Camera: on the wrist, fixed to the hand. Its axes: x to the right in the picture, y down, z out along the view.
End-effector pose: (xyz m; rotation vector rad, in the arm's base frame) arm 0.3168 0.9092 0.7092 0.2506 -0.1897 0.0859
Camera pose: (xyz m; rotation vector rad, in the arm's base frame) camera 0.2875 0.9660 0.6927 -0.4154 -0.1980 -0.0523
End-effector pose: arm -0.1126 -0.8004 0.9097 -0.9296 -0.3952 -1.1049
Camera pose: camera -0.0809 -0.7963 0.8519 -1.5125 -0.0419 -1.3336
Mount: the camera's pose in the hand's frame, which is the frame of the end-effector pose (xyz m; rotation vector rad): -0.0285 0.0541 -0.0250 -0.6753 0.0013 -0.0724
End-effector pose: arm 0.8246 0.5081 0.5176 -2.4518 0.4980 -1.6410
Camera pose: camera 0.7815 0.4691 0.4862 2.2151 -0.8538 1.2832
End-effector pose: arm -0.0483 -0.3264 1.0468 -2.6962 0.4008 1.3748
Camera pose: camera -0.0594 -0.3779 1.0867 2.3372 0.1554 -1.2776
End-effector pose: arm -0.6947 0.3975 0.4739 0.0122 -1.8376 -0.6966
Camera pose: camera -0.6448 0.4404 0.4798 -0.3630 -1.5265 -1.3345
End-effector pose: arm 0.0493 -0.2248 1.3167 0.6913 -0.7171 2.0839
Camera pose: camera 0.0142 -0.2498 1.2667 0.3236 -1.2839 1.6194
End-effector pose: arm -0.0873 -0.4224 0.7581 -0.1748 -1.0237 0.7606
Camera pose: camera -0.1016 -0.3958 0.6993 -0.7130 -1.2499 0.3242
